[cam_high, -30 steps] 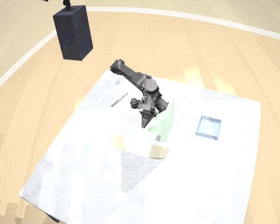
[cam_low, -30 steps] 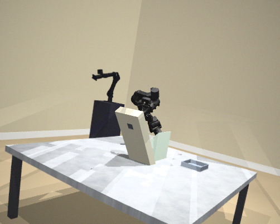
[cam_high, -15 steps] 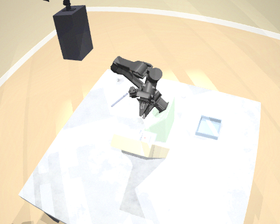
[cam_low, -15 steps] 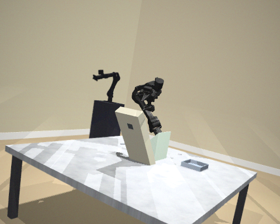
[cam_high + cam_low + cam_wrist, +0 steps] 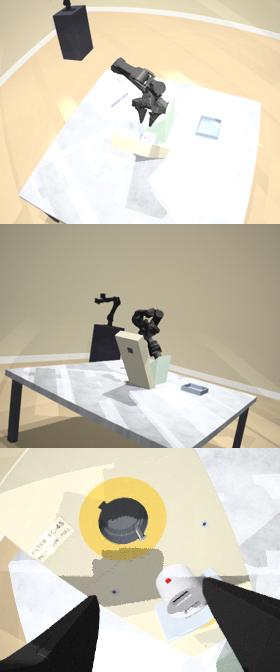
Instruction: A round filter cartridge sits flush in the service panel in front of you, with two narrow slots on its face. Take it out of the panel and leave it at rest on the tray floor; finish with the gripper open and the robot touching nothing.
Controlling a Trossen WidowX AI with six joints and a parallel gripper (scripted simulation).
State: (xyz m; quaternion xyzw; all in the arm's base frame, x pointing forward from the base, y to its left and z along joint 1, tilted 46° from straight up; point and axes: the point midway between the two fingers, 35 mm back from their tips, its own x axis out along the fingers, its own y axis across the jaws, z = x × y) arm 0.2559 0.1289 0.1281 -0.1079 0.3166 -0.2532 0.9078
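Now: the round filter cartridge 90 mm below my gripper tip. Round my gripper tip: tray: 340 mm behind, 310 mm below, 290 mm to the left.
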